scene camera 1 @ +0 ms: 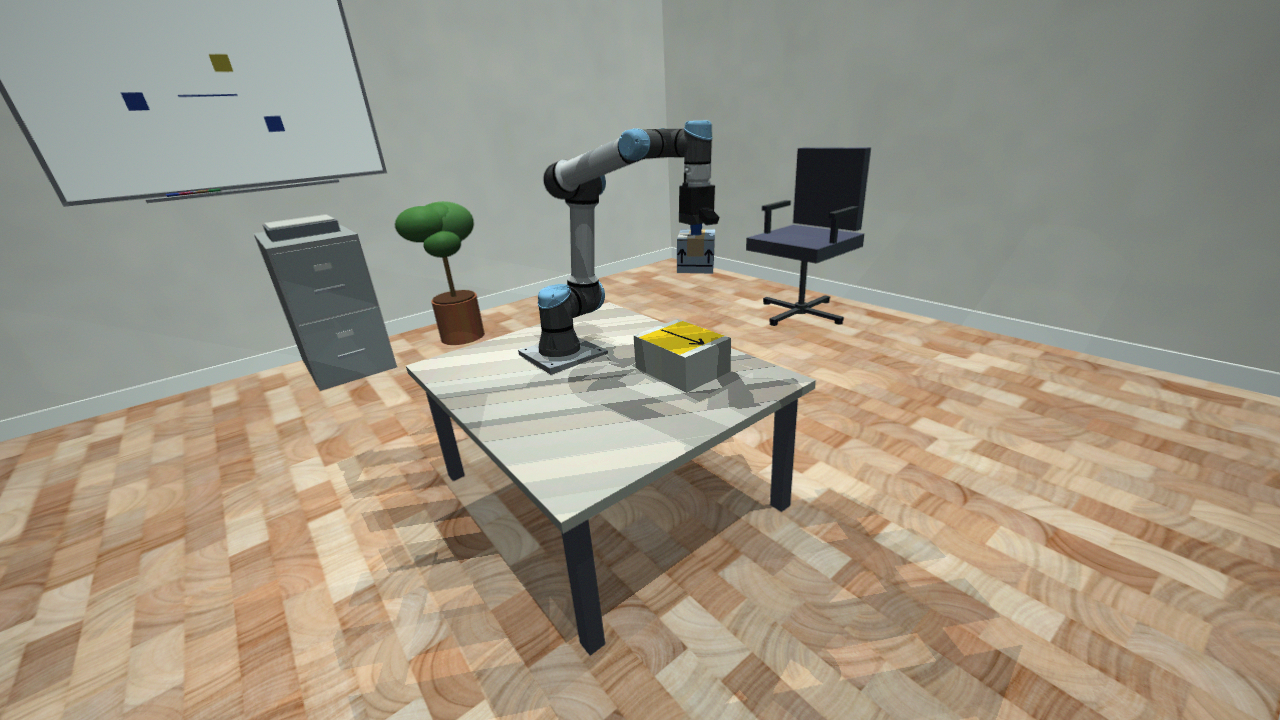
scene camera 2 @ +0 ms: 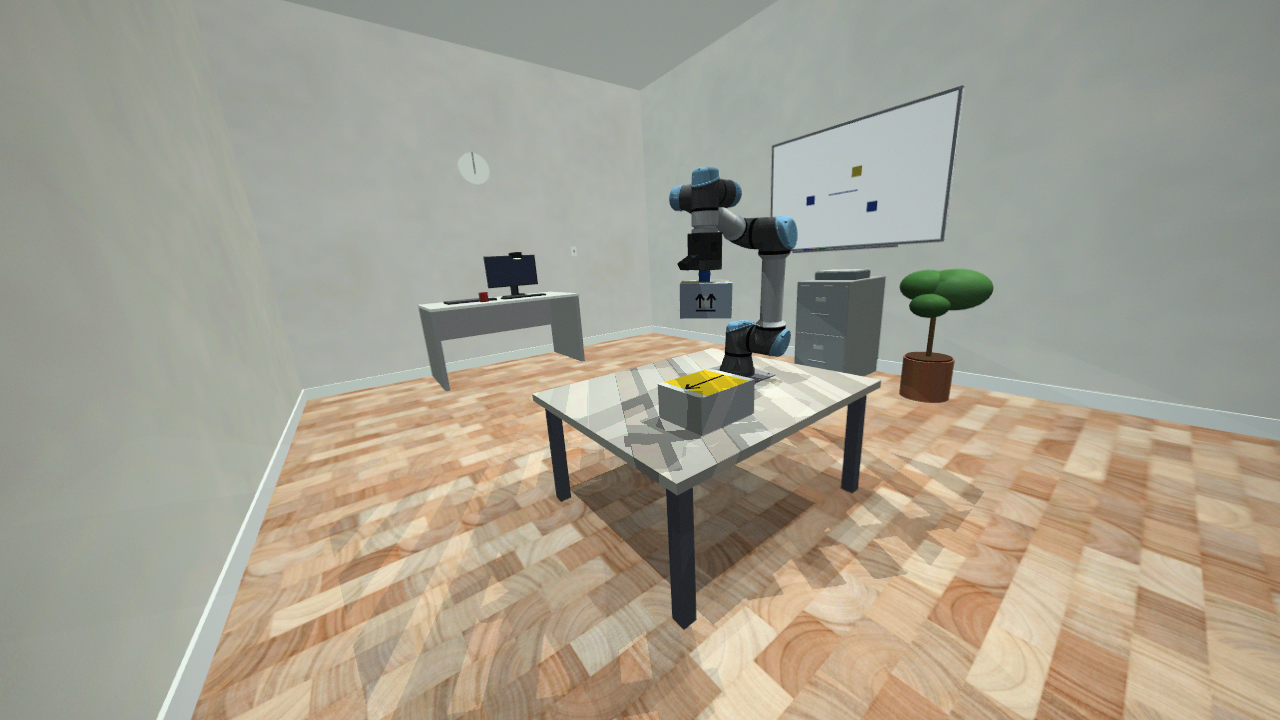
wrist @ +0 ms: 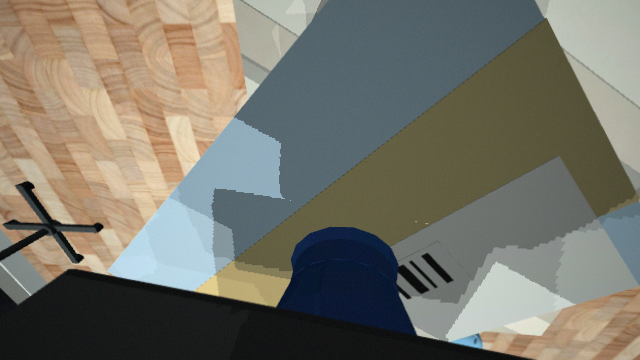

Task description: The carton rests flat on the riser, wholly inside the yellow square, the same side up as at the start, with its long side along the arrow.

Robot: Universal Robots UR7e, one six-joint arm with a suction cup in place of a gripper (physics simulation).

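My suction gripper is a blue cup on the top of the carton and holds it. The carton is blue-grey with tan tape, a label and black arrows pointing up on its sides. It hangs roughly level, well above the riser, and its sides look turned relative to the riser's. The yellow square and the black arrow show on the riser's top. The riser is hidden in the wrist view.
The riser stands on the striped table, beside the arm's base plate. An office chair, a plant, a filing cabinet and a desk stand around the table.
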